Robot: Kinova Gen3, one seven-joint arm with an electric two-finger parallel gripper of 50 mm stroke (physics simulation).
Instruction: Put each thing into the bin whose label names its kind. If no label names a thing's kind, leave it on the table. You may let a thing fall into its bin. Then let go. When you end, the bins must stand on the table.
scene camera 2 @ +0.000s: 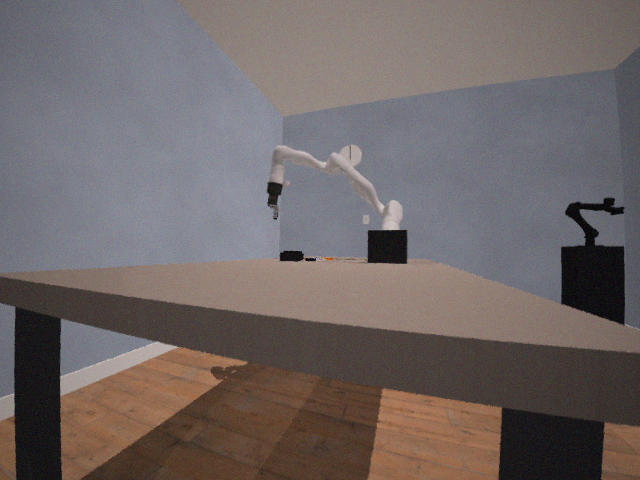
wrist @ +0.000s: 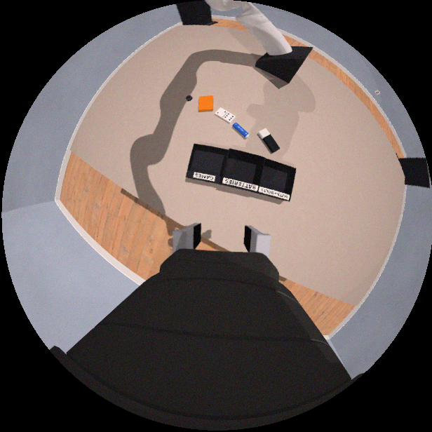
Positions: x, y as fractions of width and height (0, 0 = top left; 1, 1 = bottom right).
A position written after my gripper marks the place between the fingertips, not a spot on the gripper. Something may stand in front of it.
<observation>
In view: my gripper (wrist: 0.52, 0.54) and a black bin row (wrist: 0.54, 0.39).
</observation>
